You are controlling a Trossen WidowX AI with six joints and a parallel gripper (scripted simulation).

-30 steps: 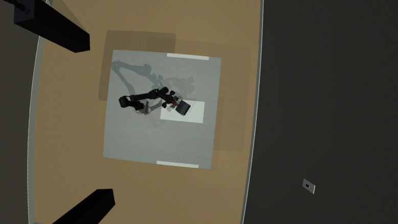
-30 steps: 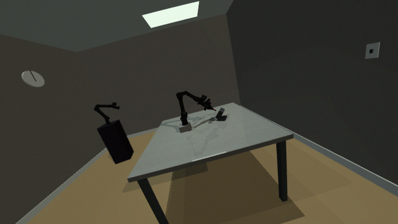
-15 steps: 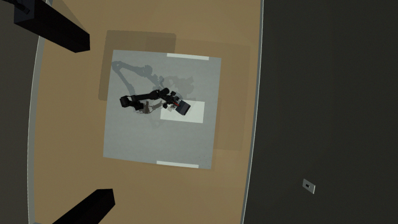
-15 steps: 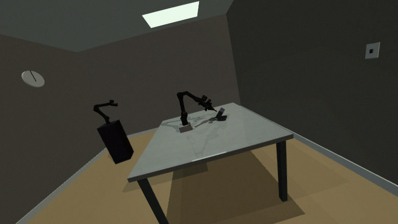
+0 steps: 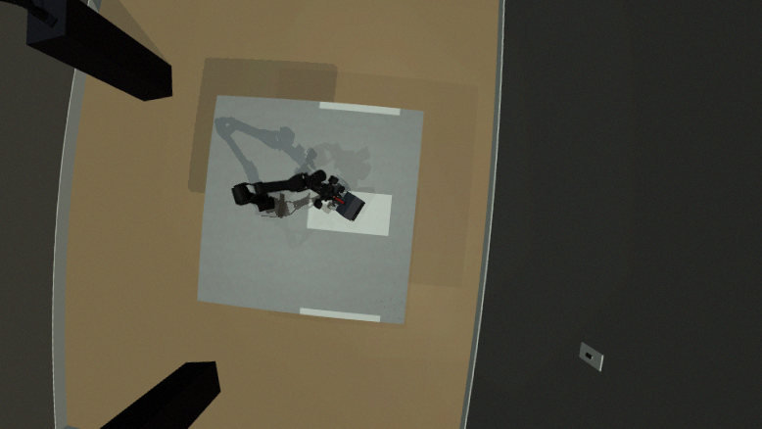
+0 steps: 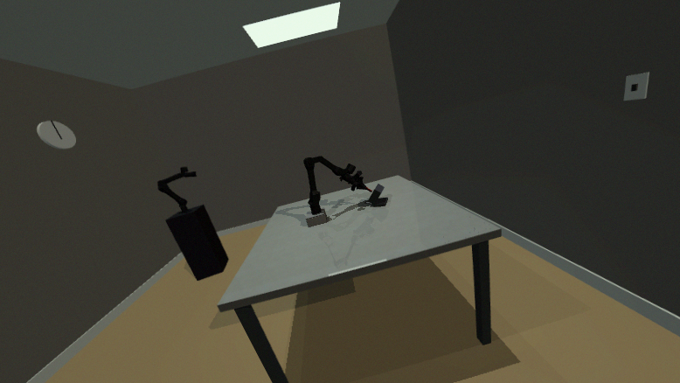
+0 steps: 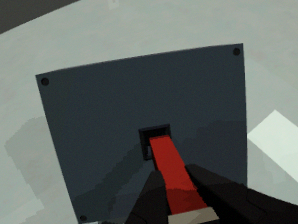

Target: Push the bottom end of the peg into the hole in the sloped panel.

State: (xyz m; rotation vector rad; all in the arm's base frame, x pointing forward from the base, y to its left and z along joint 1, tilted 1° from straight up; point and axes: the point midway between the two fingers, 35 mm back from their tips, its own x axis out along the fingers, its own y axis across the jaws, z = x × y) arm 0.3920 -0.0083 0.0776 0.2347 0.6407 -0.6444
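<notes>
Right now the sloped panel is 5 cm ahead of my gripper tip, 4 cm to the right of it and 5 cm below it. Also, from my gripper tip: peg 1 cm behind, 1 cm to the left, 1 cm above.
</notes>
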